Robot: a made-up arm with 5 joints.
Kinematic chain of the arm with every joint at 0, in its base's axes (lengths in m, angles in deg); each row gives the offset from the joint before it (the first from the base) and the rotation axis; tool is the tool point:
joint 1: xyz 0 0 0.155 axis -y
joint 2: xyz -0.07 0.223 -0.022 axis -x
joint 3: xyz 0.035 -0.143 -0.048 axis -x
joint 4: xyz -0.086 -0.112 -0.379 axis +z
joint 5: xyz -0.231 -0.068 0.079 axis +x
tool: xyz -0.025 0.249 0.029
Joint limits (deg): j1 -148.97..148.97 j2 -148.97..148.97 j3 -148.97..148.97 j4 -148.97..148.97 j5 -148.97..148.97
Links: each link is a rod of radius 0.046 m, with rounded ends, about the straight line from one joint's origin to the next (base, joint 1, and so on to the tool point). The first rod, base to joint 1, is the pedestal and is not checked.
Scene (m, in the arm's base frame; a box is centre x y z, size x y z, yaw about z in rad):
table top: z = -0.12
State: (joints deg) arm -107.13 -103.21 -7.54 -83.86 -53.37
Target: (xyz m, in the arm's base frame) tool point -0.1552 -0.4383 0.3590
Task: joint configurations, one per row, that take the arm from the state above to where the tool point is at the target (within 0.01 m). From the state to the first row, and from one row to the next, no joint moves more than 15 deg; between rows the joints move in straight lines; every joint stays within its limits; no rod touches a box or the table.
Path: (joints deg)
1: -108.75 -89.52 3.37 -84.08 -55.53
2: -110.37 -75.83 14.28 -84.31 -57.69
3: -111.99 -62.15 25.18 -84.53 -59.85
4: -113.62 -48.46 36.09 -84.76 -62.01
5: -115.24 -34.77 47.00 -84.98 -64.17
6: -116.86 -21.08 57.91 -85.21 -66.33
7: -118.48 -7.39 68.81 -85.43 -68.49
8: -120.10 6.30 79.72 -85.66 -70.65

